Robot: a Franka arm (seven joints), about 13 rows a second.
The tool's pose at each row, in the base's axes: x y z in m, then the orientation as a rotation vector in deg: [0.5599, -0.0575, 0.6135, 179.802, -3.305, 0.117]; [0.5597, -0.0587, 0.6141, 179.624, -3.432, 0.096]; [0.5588, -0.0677, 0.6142, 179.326, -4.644, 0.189]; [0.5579, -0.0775, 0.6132, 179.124, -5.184, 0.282]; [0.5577, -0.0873, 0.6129, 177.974, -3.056, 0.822]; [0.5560, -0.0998, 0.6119, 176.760, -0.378, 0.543]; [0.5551, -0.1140, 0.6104, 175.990, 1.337, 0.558]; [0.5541, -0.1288, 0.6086, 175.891, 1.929, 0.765]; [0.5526, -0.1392, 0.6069, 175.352, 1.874, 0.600]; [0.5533, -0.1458, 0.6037, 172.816, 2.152, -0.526]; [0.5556, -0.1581, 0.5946, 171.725, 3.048, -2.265]
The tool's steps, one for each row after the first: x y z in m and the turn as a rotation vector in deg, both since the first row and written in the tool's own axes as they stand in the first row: [-0.0002, 0.0012, -0.0006, -0.176, -0.010, 0.083]; [-0.0007, 0.0102, -0.0007, -0.446, 0.053, 0.861]; [-0.0013, 0.0201, 0.0004, -0.632, 0.116, 1.209]; [-0.0011, 0.0299, 0.0007, -1.822, 0.488, -0.139]; [-0.0023, 0.0424, 0.0017, -3.064, 0.337, -1.862]; [-0.0027, 0.0566, 0.0033, -3.829, 0.363, -2.977]; [-0.0032, 0.0715, 0.0051, -3.919, 0.501, -3.363]; [-0.0043, 0.0819, 0.0068, -4.461, 0.404, -3.331]; [-0.0034, 0.0885, 0.0101, -7.008, -0.289, -3.533]; [-0.0006, 0.1006, 0.0192, -8.092, -1.429, -4.140]
